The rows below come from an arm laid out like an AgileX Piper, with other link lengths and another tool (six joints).
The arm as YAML. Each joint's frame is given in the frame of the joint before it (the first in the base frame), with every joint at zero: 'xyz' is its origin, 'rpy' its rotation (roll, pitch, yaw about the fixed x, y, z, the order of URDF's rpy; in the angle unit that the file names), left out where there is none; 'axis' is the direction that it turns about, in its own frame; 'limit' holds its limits. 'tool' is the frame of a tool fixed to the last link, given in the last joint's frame.
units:
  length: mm
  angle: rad
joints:
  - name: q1
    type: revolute
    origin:
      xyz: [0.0, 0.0, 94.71]
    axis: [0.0, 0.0, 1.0]
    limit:
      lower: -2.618
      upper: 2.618
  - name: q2
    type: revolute
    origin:
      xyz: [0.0, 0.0, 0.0]
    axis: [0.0, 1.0, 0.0]
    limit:
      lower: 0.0
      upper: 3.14
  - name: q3
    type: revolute
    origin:
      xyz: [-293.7, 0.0, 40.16]
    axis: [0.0, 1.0, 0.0]
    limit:
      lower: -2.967
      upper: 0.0
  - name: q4
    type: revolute
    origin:
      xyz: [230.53, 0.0, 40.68]
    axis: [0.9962, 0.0, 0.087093]
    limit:
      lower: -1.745
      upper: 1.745
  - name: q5
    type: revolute
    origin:
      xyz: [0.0, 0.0, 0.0]
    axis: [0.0, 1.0, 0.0]
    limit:
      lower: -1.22
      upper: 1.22
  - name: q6
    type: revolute
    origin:
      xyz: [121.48, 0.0, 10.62]
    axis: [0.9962, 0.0, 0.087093]
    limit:
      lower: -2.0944
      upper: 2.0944
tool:
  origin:
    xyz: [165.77, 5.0, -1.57]
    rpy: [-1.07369, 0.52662, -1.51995]
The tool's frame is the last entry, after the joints.
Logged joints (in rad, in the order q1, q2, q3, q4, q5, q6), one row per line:
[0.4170, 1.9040, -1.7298, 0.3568, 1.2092, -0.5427]
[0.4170, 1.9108, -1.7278, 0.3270, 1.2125, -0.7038]
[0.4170, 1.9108, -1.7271, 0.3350, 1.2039, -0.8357]
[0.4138, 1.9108, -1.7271, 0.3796, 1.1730, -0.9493]
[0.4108, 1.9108, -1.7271, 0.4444, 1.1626, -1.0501]
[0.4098, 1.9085, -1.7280, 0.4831, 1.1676, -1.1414]
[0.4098, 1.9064, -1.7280, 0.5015, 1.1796, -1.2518]
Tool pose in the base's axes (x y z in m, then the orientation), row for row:
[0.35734, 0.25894, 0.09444, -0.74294, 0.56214, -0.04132, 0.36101]
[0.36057, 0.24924, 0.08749, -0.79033, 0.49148, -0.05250, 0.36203]
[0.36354, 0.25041, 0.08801, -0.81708, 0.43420, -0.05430, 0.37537]
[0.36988, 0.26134, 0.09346, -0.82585, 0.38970, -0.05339, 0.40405]
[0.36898, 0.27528, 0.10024, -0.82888, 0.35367, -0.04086, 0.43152]
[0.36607, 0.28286, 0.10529, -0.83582, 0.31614, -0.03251, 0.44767]
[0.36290, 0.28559, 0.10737, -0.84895, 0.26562, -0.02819, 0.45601]
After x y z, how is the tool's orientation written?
As a quaternion, x y z w.
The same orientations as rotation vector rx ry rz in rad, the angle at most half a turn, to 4 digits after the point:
[-1.9143, 1.4484, -0.1065]
[-2.0354, 1.2658, -0.1352]
[-2.0910, 1.1112, -0.1390]
[-2.0853, 0.9840, -0.1348]
[-2.0667, 0.8818, -0.1019]
[-2.0688, 0.7825, -0.0805]
[-2.0934, 0.6550, -0.0695]

